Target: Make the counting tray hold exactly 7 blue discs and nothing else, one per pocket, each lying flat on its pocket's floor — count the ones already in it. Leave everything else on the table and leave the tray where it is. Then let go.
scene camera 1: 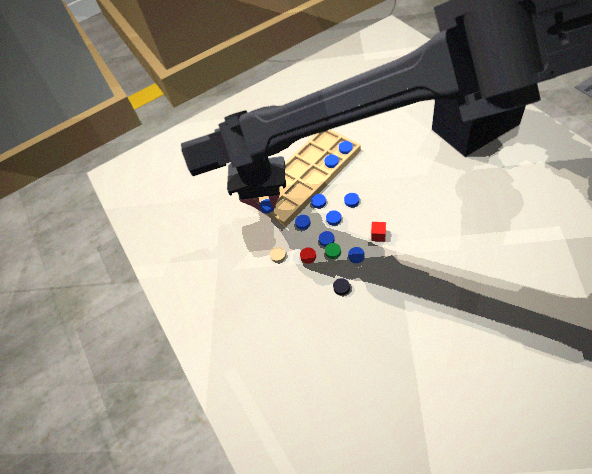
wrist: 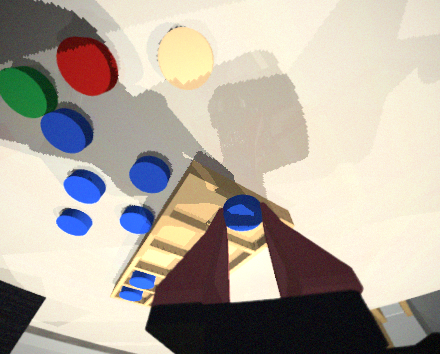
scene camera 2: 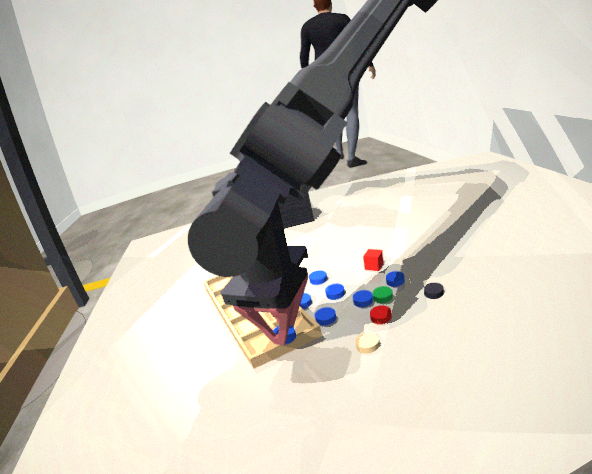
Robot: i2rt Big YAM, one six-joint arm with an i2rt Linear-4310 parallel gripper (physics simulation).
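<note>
My gripper (scene camera 1: 267, 203) (scene camera 2: 283, 338) (wrist: 242, 211) is shut on a blue disc (scene camera 1: 266, 206) (scene camera 2: 288, 335) (wrist: 242, 212) and holds it over the near end of the tray (scene camera 1: 345, 162) (scene camera 2: 270, 355); its exact height is unclear. One blue disc (scene camera 1: 345, 147) (wrist: 131, 294) and another blue disc (scene camera 1: 331, 160) (wrist: 142, 280) sit in neighbouring pockets at the far end. The arm hides some pockets in scene camera 1; in scene camera 2 the gripper hides the far end. Several loose blue discs lie beside the tray, the closest ones (scene camera 1: 318, 201) (scene camera 1: 302, 221) near its long side.
On the table are a green disc (scene camera 1: 332, 250) (scene camera 2: 382, 294), a red disc (scene camera 1: 308, 255) (scene camera 2: 380, 314), a cream disc (scene camera 1: 278, 254) (scene camera 2: 368, 342), a black disc (scene camera 1: 341, 287) (scene camera 2: 433, 290) and a red cube (scene camera 1: 378, 231) (scene camera 2: 373, 260). Wooden-edged bins stand beyond the table.
</note>
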